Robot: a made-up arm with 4 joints.
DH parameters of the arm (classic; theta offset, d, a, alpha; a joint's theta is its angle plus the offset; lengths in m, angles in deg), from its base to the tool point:
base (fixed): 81.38 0 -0.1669 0
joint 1: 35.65 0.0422 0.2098 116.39
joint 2: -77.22 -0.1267 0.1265 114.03
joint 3: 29.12 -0.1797 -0.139 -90
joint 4: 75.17 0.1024 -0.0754 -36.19
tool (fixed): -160.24 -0.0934 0 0
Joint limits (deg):
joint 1: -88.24..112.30
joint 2: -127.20..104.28
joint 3: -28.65..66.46
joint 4: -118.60..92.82
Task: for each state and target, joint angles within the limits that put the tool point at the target. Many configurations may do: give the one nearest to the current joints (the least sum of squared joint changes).
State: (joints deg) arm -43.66 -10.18 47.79 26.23
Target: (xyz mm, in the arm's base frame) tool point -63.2 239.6 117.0
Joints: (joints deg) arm -45.47 23.28 61.28 2.85
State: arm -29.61 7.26 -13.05 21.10
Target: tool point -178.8 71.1 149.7
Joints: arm -8.71 35.66 -5.84 -10.58
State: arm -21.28 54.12 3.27 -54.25
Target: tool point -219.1 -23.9 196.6
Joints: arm 8.93 49.77 -2.54 -36.85
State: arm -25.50 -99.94 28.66 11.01
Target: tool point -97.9 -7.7 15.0
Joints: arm -51.87 -127.10 13.12 24.14
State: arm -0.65 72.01 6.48 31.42
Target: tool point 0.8 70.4 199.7
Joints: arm -34.83 93.14 0.52 40.36
